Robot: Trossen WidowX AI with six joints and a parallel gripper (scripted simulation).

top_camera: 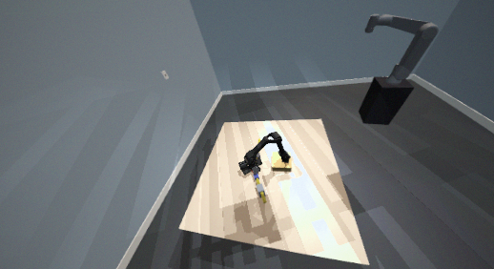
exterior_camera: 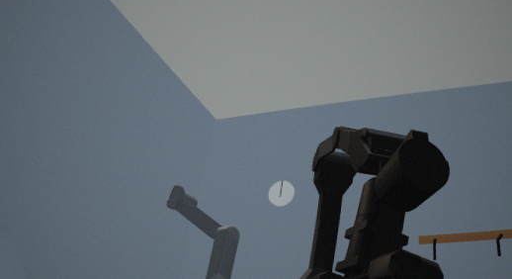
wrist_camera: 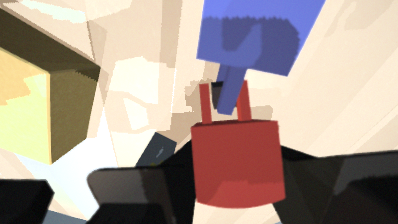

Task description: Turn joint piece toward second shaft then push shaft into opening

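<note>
Now: the red joint piece 3 cm above my gripper tip, 2 cm behind it and 1 cm to the left of it.
</note>
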